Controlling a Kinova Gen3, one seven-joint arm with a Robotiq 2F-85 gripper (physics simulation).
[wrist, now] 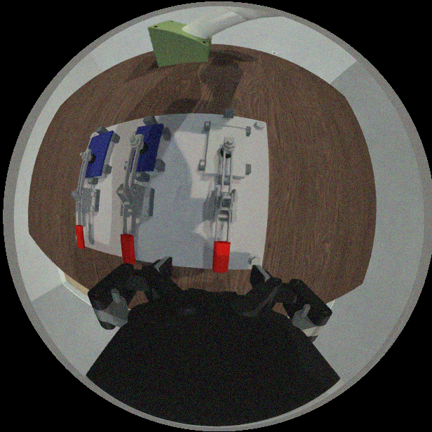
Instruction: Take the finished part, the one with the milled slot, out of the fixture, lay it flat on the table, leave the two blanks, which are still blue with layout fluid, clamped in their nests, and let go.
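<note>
The finished part (pixel 215 142), a pale plate, sits in the right nest of the light grey fixture (pixel 182 215). The arm of its toggle clamp (pixel 226 200) reaches over it with the black tip on its face; the milled slot cannot be made out. One blue blank (pixel 155 142) sits in the middle nest and another blue blank (pixel 103 147) in the left nest, each with a clamp arm over it. My gripper (pixel 211 270) is open and empty, at the near edge of the fixture in the view, with the right clamp's red handle (pixel 221 256) showing between and beyond its fingertips.
The middle clamp's red handle (pixel 128 249) and the left clamp's red handle (pixel 80 236) point toward the near edge. A green block (pixel 180 49) with a pale rounded object (pixel 215 24) at it stands at the far edge of the brown wooden table (pixel 315 175).
</note>
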